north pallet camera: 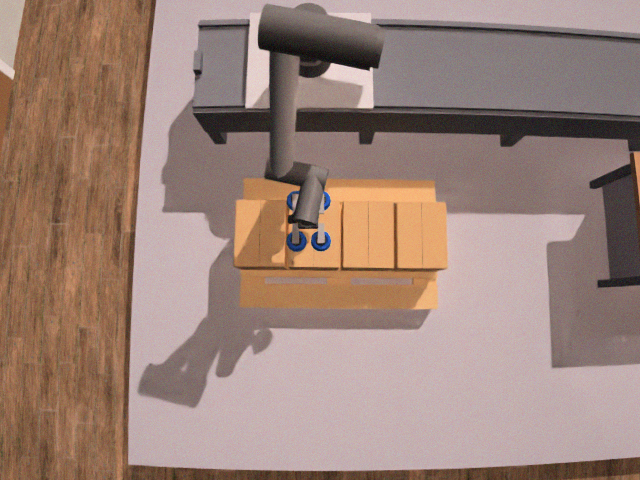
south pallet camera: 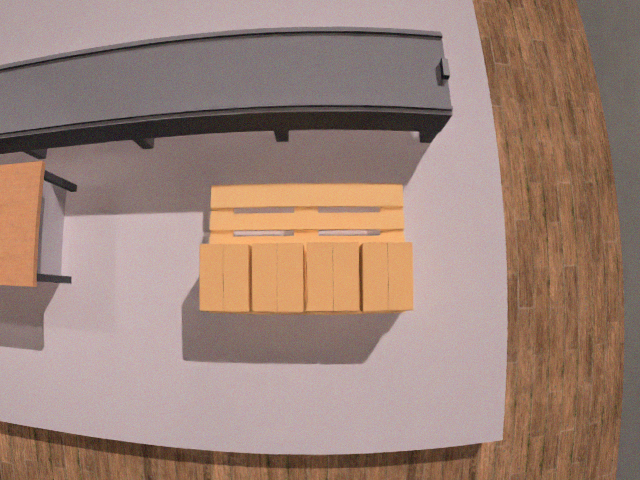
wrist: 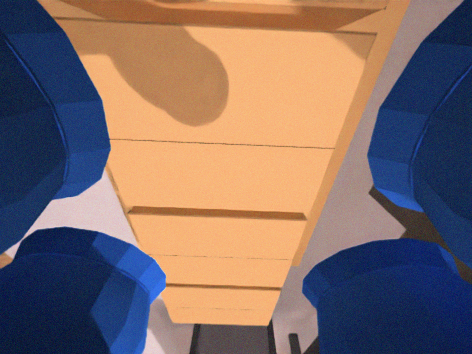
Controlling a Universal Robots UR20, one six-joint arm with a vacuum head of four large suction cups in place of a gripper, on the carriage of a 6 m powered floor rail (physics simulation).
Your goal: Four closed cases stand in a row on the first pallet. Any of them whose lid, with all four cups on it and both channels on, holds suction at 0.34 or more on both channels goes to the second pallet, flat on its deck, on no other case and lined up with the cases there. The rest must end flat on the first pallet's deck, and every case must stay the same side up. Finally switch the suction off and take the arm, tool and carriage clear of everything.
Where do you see a case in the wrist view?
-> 186,303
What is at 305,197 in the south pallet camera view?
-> A pallet.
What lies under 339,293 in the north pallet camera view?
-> A pallet.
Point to a case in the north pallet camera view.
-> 420,230
